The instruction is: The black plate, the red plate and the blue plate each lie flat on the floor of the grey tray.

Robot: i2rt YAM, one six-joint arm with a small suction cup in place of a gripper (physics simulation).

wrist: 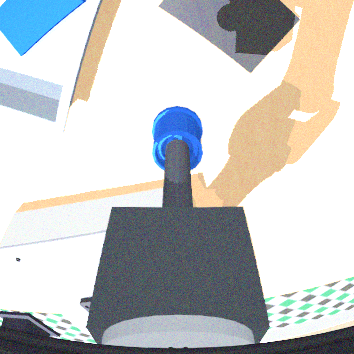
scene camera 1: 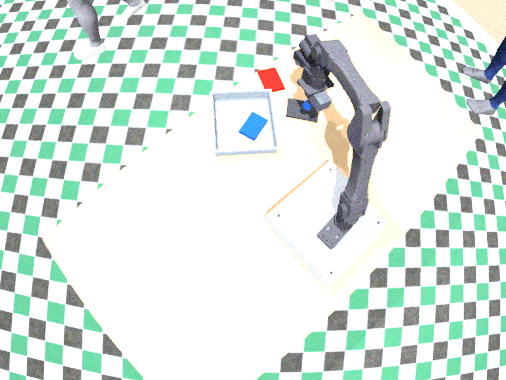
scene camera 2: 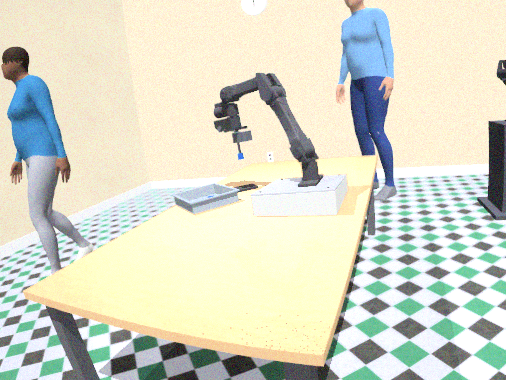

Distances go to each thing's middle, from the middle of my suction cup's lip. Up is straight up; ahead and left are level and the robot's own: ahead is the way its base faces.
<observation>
My suction cup is now 16 cm above the black plate (wrist: 247, 39), 7 cm to the left of it and 4 cm short of it. The rest, counted from my suction cup: blue plate (wrist: 29, 29): 16 cm below, 12 cm to the left, 11 cm ahead; then grey tray (scene camera 1: 230, 109): 14 cm to the left, 14 cm below, 14 cm ahead.
</observation>
